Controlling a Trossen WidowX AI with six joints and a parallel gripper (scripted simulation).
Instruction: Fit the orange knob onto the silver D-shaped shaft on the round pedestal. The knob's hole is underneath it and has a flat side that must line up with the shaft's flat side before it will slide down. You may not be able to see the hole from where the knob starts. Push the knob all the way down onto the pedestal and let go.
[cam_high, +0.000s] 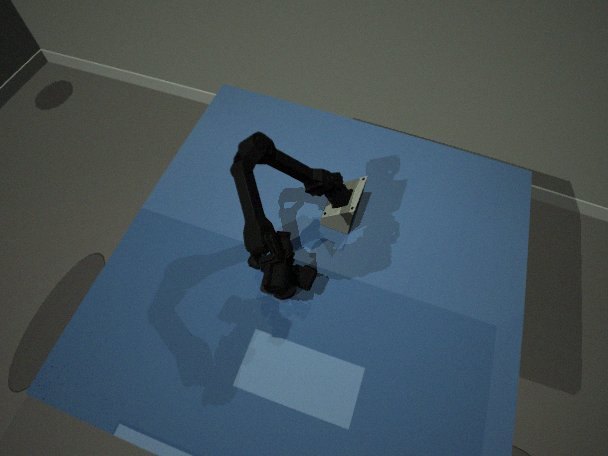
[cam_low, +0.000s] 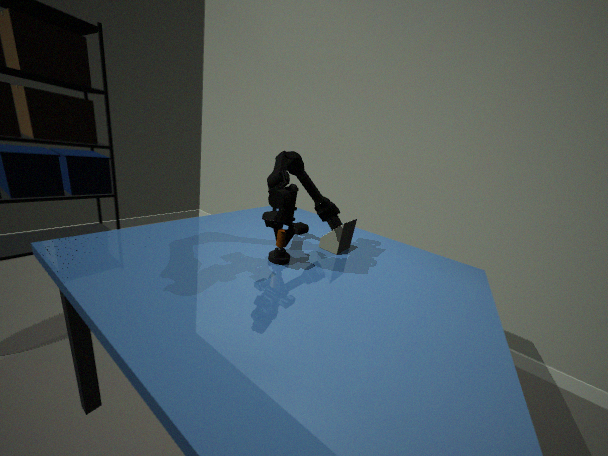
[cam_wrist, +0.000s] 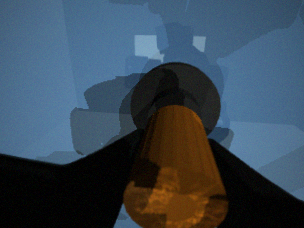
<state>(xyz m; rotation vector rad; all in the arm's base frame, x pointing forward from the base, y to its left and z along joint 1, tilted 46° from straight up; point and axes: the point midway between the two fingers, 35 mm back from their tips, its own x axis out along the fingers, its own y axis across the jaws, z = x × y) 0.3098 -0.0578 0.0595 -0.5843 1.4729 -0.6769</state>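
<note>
Right now my gripper tip is 40 mm above the round dark pedestal. Round my gripper tip: orange knob 30 mm above.
</note>
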